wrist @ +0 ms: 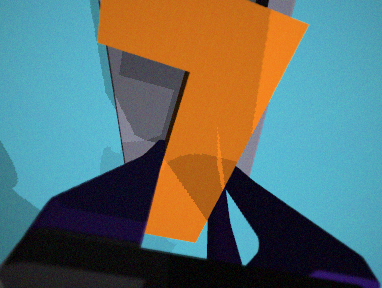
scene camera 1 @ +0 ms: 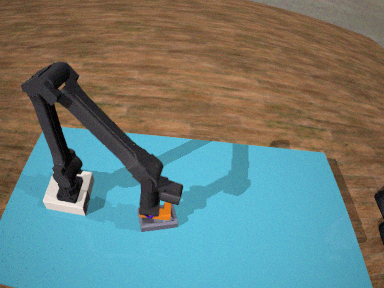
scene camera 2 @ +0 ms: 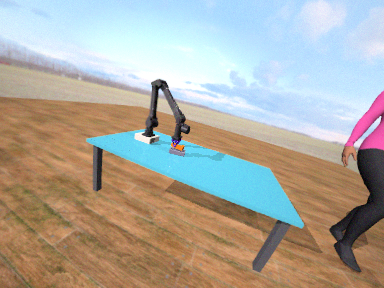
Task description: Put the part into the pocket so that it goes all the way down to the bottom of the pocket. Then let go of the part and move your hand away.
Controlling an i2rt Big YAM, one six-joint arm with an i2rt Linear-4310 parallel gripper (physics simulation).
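Pixels of known places: gripper, fingertip midpoint: point(wrist: 189, 156) point(scene camera 1: 149, 213) point(scene camera 2: 175, 146); arm's base, link origin: point(scene camera 1: 70, 189) point(scene camera 2: 148, 135).
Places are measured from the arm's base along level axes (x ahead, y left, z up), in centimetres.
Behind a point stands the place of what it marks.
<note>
The orange L-shaped part point(scene camera 1: 165, 214) {x 38.8, y -5.9, z 2.2 cm} point(scene camera 2: 180, 148) {x 39.0, y -6.6, z 0.7 cm} point(wrist: 215, 75) {x 38.3, y -4.5, z 2.3 cm} is between my fingers, over the grey block with the pocket point(scene camera 1: 159, 226) {x 37.1, y -8.5, z -2.7 cm} point(scene camera 2: 177, 153) {x 38.0, y -8.4, z -4.0 cm} point(wrist: 126, 137) {x 31.5, y -1.3, z -2.1 cm}. In the wrist view its edges run at an angle to the block's sides. It stands above the block's rim; whether its underside touches the block cannot be told. My gripper point(scene camera 1: 150, 216) {x 33.1, y -5.2, z 0.1 cm} point(scene camera 2: 175, 143) {x 33.1, y -5.2, z 0.1 cm} point(wrist: 189, 156) {x 33.1, y -5.2, z 0.1 cm} is shut on the part's long leg, low over the block. The part and fingers hide much of the pocket; a stretch of its grey inside shows left of the long leg in the wrist view.
The arm's white base point(scene camera 1: 65, 200) {x -0.1, y -6.0, z 1.0 cm} point(scene camera 2: 146, 137) {x 3.3, y -7.5, z -0.1 cm} stands left of the block on the blue table point(scene camera 1: 280, 215) {x 87.9, y 1.5, z -5.6 cm} point(scene camera 2: 225, 180) {x 83.0, y -20.9, z -5.7 cm}. A person in a pink top point(scene camera 2: 372, 127) stands beyond the table's right end. The arm casts shadows across the table.
</note>
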